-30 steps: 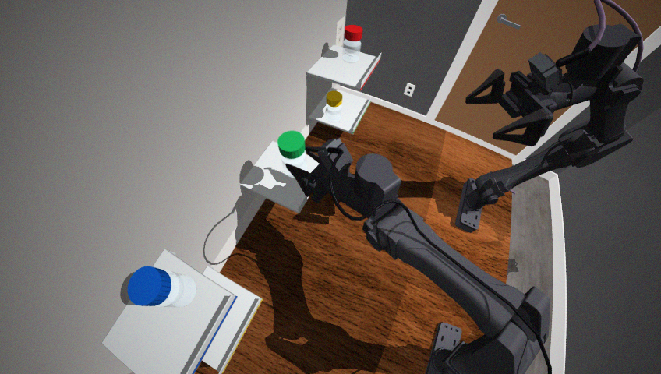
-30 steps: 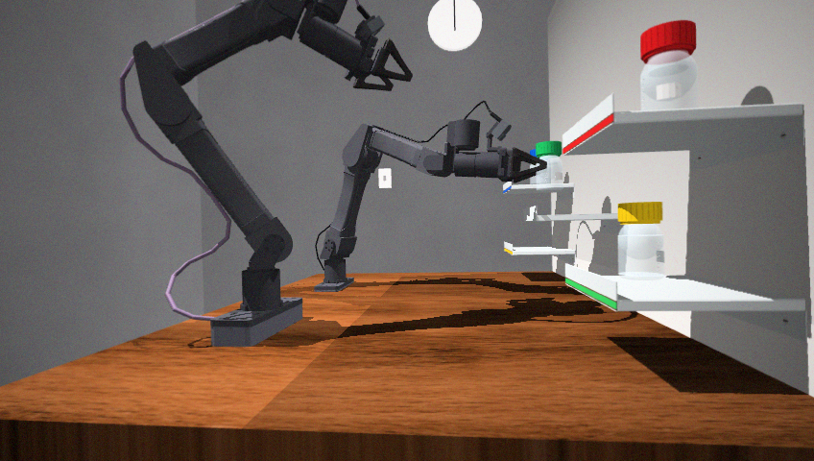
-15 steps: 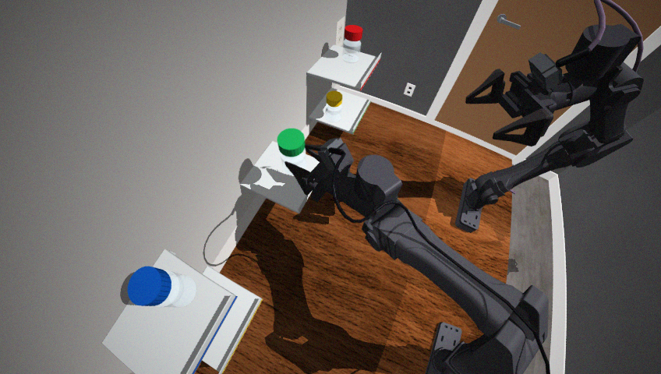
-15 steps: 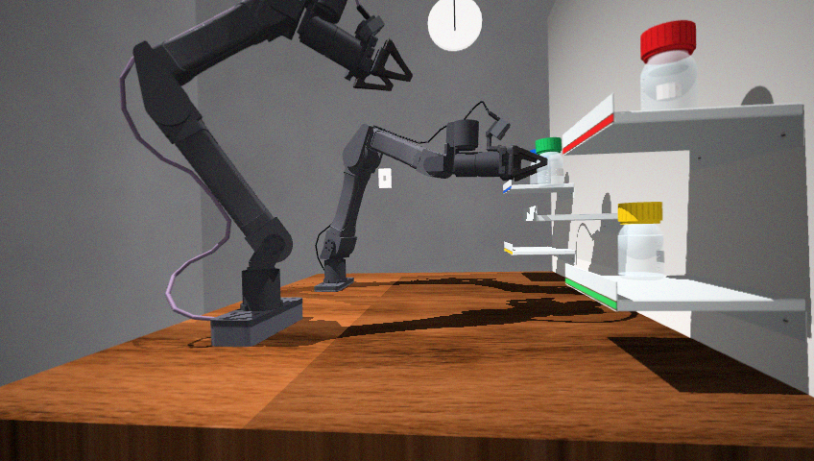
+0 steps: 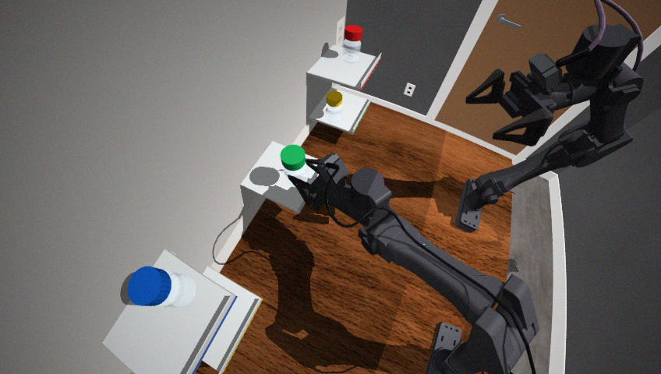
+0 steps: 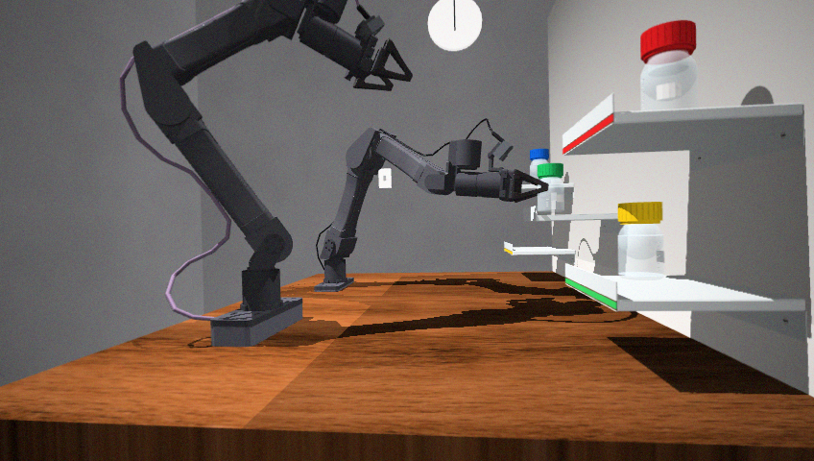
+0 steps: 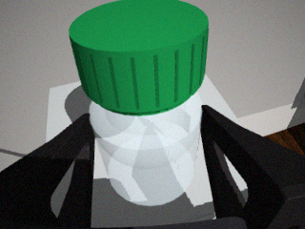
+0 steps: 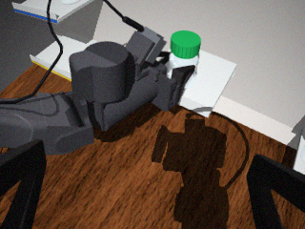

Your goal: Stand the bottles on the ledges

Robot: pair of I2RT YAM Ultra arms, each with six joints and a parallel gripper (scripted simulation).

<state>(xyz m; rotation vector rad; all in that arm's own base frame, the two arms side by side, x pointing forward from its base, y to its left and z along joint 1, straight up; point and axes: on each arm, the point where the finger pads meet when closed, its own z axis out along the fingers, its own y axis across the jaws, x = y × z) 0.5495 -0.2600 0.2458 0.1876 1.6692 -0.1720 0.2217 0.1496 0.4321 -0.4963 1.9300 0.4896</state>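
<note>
Right now the green-capped bottle is 32 cm ahead of my right hand, 22 cm below it and 11 cm to the left of it. Also, from my right hand: red-capped bottle: 34 cm ahead, 33 cm to the right, 13 cm below; then yellow-capped bottle: 35 cm ahead, 32 cm below, 23 cm to the right; then wall: 46 cm ahead, 10 cm to the left, 1 cm below.
</note>
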